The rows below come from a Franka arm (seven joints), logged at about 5 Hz.
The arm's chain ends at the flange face. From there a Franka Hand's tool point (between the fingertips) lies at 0.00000 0.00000 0.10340 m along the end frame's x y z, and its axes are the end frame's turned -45 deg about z.
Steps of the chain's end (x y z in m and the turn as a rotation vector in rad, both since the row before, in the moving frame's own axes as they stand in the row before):
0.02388 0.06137 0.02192 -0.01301 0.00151 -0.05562
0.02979 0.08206 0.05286 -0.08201 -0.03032 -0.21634
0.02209 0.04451 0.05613 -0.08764 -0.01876 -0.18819
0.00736 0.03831 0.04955 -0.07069 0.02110 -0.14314
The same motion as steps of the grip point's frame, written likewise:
-0.02732 0.06137 0.02191 -0.01027 -0.00813 -0.05562
-0.04469 0.08372 0.05247 -0.03655 -0.07943 -0.21634
-0.02310 0.05282 0.05572 -0.04871 -0.07524 -0.18819
-0.02502 0.03923 0.04927 -0.06491 -0.03507 -0.14314

